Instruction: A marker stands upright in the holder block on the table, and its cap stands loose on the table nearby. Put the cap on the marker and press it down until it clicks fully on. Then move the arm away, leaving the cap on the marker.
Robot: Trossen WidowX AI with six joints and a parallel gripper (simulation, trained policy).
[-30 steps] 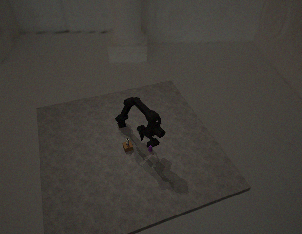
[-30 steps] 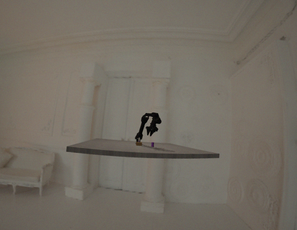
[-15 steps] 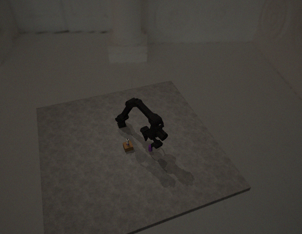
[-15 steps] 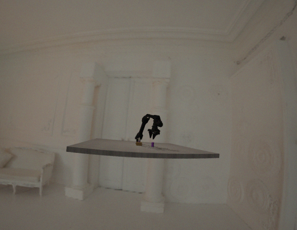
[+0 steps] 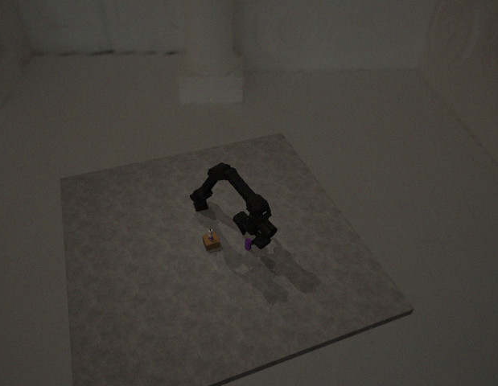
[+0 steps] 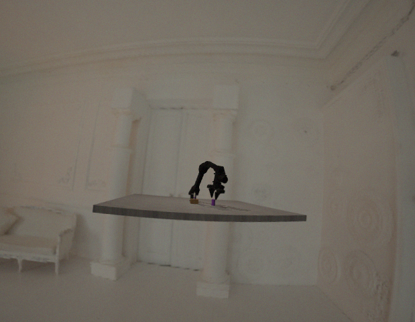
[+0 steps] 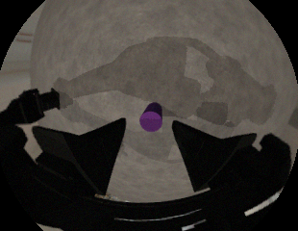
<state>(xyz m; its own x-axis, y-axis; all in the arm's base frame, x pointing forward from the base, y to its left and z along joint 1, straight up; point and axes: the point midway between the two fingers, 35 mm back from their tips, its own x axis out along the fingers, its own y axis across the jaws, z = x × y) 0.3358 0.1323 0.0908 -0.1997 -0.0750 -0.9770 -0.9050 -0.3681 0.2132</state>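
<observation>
Now: gripper tip 3 cm above the purple cap. Round my gripper tip: holder block (15 cm to the right, 8 cm behind, 4 cm below).
</observation>
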